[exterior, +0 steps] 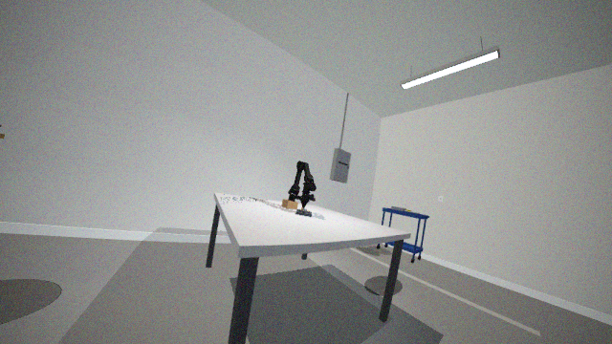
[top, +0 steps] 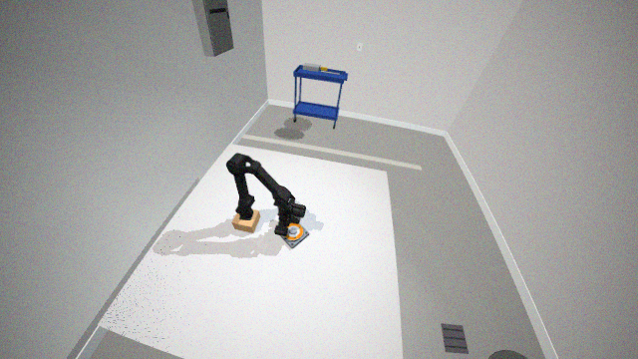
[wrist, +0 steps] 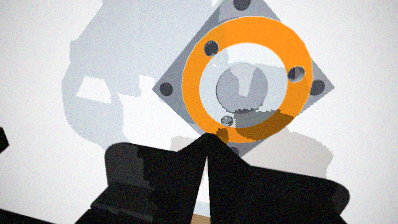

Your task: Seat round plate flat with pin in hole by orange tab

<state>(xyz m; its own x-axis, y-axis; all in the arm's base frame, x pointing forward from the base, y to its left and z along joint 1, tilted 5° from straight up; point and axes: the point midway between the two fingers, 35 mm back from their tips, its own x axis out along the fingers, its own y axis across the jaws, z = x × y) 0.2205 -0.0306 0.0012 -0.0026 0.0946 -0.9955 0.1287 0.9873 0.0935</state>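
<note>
The square grey base lies 40 mm ahead of my gripper tip, 20 mm to the right of it and 20 mm below it.
</note>
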